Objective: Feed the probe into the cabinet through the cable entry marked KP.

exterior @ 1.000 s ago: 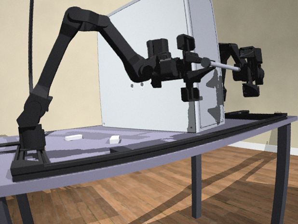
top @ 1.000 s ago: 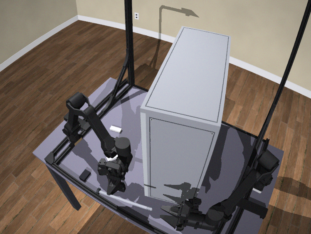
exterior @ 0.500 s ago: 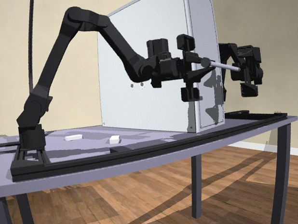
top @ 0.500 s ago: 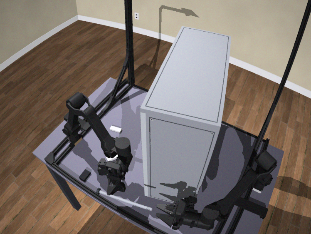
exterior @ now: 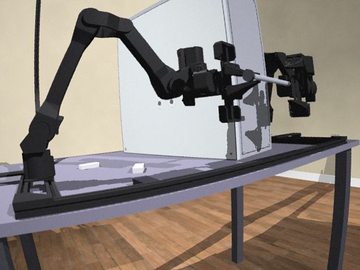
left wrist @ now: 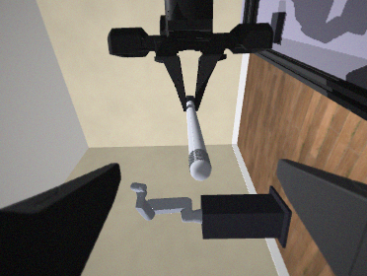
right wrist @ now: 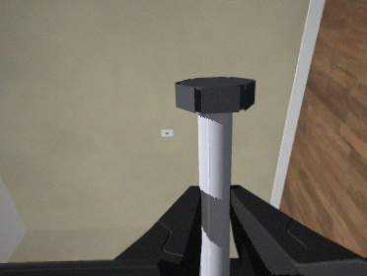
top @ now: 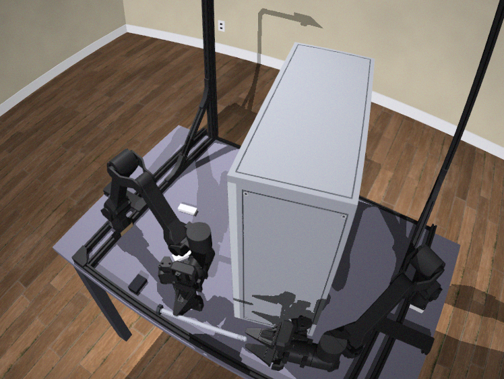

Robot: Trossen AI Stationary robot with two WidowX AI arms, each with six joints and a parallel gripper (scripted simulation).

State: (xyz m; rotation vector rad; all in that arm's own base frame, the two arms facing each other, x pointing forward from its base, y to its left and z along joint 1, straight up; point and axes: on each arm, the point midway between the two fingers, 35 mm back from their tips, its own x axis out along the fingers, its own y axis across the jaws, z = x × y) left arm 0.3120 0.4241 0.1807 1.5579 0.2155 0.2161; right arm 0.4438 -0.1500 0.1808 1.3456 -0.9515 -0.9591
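My left hand is 14 cm to the left of the probe. The rest, counted from my left hand: black block (14 cm behind, 42 cm to the right, 19 cm below).
The probe is 30 mm ahead of my right hand and 60 mm to the left of it. The rest, counted from my right hand: black block 100 mm behind, 210 mm to the right, 190 mm below.
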